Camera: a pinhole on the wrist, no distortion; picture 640 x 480 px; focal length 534.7 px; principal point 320.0 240.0 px. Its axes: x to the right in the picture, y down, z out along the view. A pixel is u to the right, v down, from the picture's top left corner.
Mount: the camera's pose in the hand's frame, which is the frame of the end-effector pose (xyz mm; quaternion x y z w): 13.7 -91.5 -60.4 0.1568 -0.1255 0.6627 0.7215
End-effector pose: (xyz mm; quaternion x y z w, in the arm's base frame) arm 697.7 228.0 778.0 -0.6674 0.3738 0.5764 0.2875
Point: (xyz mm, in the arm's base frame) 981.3 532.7 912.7
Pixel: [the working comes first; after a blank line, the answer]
In the camera's frame: -247.7 166.0 233.7

outside the picture
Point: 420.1 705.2 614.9
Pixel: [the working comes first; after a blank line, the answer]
In the camera's frame: 295.2 -9.7 561.9

600.9 230.8
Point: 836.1 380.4 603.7
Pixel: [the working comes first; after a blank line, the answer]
In the camera's frame: -40.5 -139.7 175.8

outside the picture
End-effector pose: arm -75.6 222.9 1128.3 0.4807 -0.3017 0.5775 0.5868
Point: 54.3 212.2 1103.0
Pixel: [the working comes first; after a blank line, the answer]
In the camera's frame: -3.1 23.6 94.7

302.6 373.3
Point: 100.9 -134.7 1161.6
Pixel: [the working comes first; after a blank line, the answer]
In the camera's frame: 136.4 119.1 406.7

499.4 396.6
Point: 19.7 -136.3 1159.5
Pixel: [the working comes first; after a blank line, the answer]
In the camera's frame: 200.9 138.6 361.2

617.3 445.2
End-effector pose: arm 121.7 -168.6 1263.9 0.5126 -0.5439 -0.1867 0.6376
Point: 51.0 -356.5 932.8
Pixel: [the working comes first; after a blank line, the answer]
In the camera's frame: -134.3 51.1 321.5

96.7 325.0
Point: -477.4 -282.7 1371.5
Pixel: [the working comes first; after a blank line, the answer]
In the camera's frame: 539.9 133.0 447.6

outside the picture
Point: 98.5 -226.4 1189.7
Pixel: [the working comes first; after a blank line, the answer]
In the camera's frame: 54.8 20.6 101.3

609.1 348.6
